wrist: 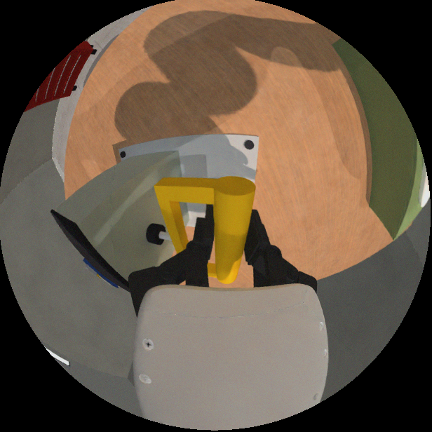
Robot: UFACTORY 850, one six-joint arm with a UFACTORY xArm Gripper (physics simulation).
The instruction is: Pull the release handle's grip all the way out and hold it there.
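Observation:
The release handle's yellow grip is a thick round bar in the middle of the wrist view. A flat yellow frame joins it on the left and runs back toward a pale grey-green housing. My gripper is shut on the grip, with one black finger against each side of the bar. The left finger is partly hidden behind the yellow frame and bar. How far out the handle stands from its housing is hard to tell from this view.
The housing stands on a light grey plate with dark bolts on the wooden table top. A black knob on a short rod is left of the grip. A red slotted panel is at the upper left, a green block at the right.

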